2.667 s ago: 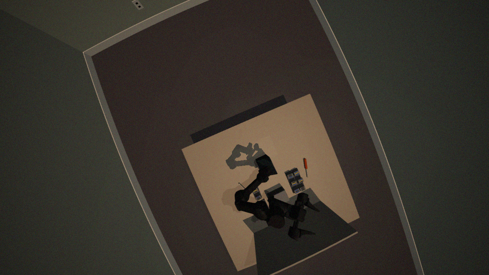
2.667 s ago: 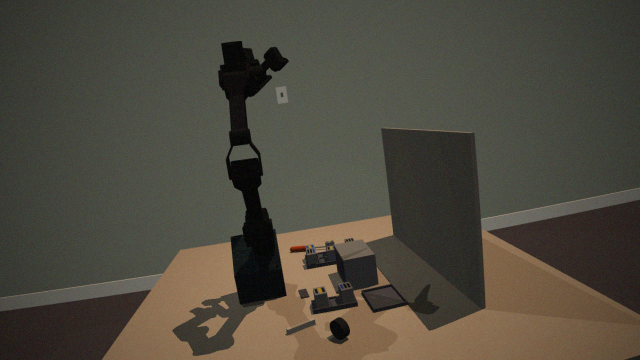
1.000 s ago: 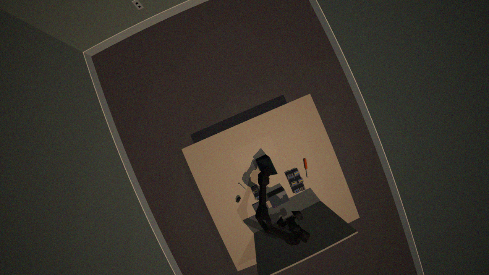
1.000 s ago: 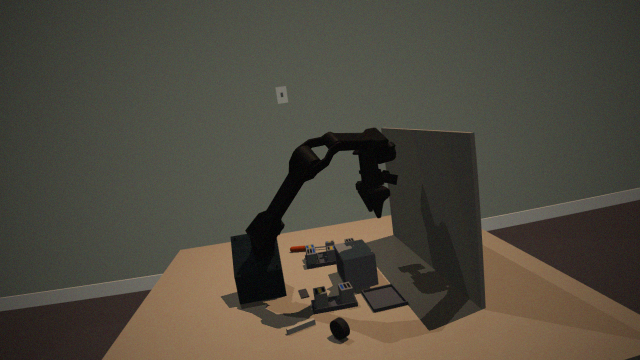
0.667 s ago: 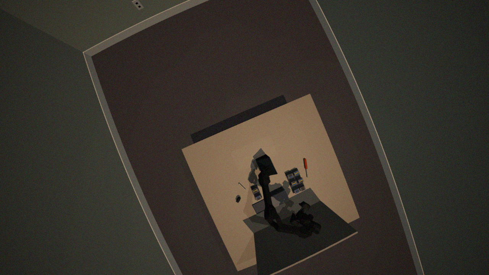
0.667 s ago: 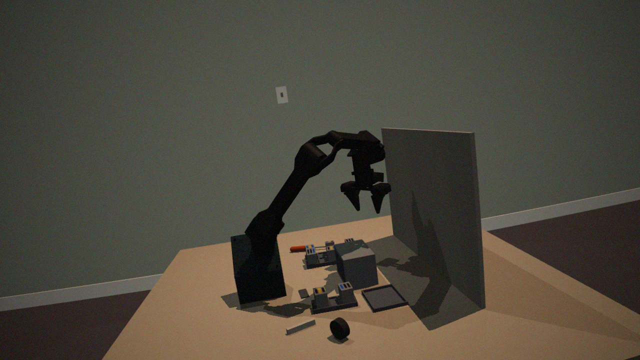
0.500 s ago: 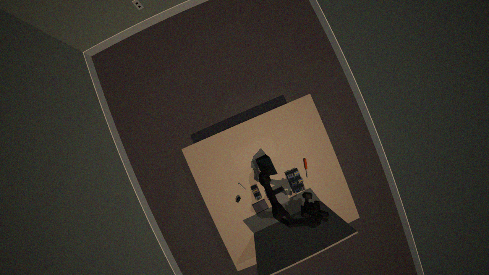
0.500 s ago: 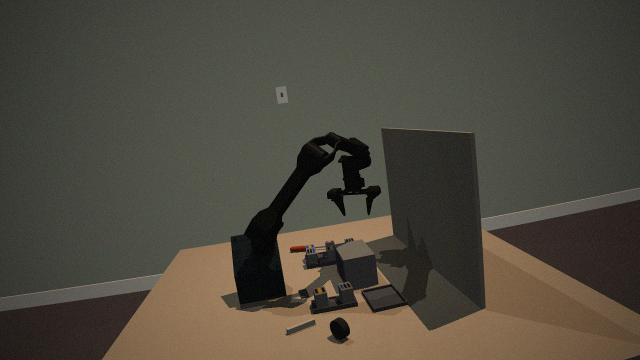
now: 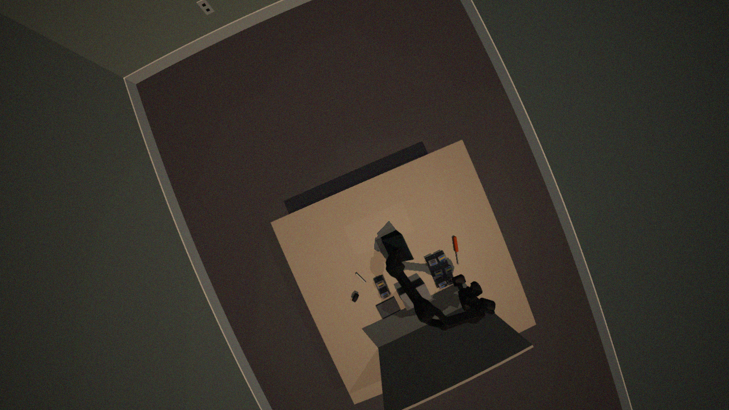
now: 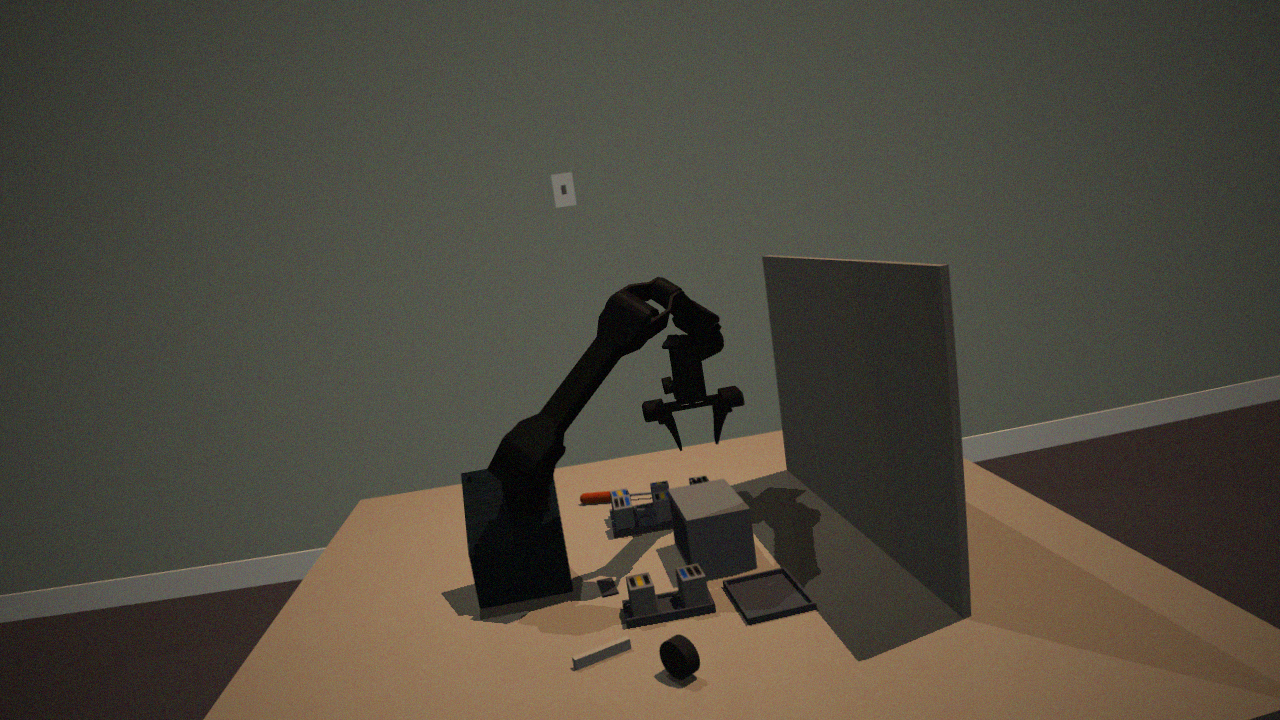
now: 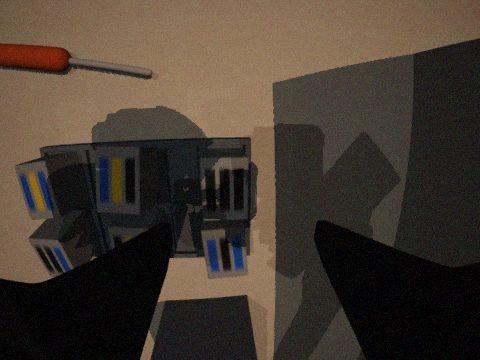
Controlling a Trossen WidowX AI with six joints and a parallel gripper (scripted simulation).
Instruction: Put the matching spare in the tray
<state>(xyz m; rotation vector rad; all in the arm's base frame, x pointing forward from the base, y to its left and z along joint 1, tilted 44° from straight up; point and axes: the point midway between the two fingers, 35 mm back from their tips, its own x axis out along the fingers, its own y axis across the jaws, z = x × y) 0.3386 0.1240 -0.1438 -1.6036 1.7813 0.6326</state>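
My gripper tip is now 1 cm past the grey spare and 8 cm above it. The rest, counted from my gripper tip: tall dark panel: 19 cm ahead, 25 cm to the right, 11 cm above; then rack: 9 cm behind, 2 cm to the right, 11 cm below; then mounted unit: 6 cm behind, 22 cm to the right, 7 cm below.
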